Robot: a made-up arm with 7 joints.
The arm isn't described. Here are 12 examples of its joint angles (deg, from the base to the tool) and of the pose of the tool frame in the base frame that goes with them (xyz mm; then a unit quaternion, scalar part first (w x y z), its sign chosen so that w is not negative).
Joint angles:
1: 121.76 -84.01 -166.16 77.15 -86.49 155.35 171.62
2: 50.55 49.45 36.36 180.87 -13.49 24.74 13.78
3: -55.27 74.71 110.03 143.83 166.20 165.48 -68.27
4: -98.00 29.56 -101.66 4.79 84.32 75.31 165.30
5: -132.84 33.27 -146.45 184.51 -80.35 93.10 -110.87
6: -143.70 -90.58 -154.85 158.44 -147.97 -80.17 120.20
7: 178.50 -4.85 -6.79 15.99 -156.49 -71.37 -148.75
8: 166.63 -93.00 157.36 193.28 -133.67 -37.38 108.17
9: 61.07 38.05 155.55 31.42 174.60 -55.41 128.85
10: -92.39 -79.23 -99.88 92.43 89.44 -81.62 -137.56
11: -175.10 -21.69 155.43 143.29 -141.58 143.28 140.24
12: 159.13 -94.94 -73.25 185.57 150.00 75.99 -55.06
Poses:
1: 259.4 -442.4 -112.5 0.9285 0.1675 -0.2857 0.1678
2: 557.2 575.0 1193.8 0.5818 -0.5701 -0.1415 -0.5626
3: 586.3 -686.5 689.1 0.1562 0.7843 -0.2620 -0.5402
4: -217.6 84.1 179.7 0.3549 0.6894 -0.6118 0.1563
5: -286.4 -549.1 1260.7 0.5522 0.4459 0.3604 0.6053
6: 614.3 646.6 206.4 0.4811 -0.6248 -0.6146 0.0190
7: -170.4 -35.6 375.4 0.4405 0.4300 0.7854 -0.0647
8: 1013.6 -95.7 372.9 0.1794 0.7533 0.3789 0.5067
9: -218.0 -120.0 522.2 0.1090 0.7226 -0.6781 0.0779
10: -438.2 643.2 269.9 0.0244 -0.3989 -0.9112 -0.0996
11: 464.6 -108.5 1261.9 0.3492 -0.5883 -0.3875 0.6179
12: 930.8 -598.0 264.9 0.6137 0.5615 0.2891 -0.4738
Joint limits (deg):
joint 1: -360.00..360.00
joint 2: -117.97..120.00
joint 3: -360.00..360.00
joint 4: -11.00..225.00
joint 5: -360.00..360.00
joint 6: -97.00..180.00
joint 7: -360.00..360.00
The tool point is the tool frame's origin. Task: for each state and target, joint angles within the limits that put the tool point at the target. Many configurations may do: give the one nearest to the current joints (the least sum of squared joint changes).
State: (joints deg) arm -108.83 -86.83 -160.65 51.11 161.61 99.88 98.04
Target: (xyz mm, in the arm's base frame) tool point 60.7 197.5 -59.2
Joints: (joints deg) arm -118.77 -61.90 -179.64 17.94 164.92 107.94 98.04
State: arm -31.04 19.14 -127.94 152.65 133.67 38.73 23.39
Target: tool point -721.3 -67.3 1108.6
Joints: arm -34.31 -7.16 -133.37 111.11 134.83 28.59 23.39
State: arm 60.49 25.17 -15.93 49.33 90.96 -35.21 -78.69
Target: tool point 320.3 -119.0 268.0
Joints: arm 45.48 24.04 -35.39 19.48 99.85 -43.58 -78.69
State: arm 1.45 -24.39 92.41 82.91 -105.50 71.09 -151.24
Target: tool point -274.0 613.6 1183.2
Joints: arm -1.21 -23.03 91.77 113.44 -110.41 66.34 -151.24
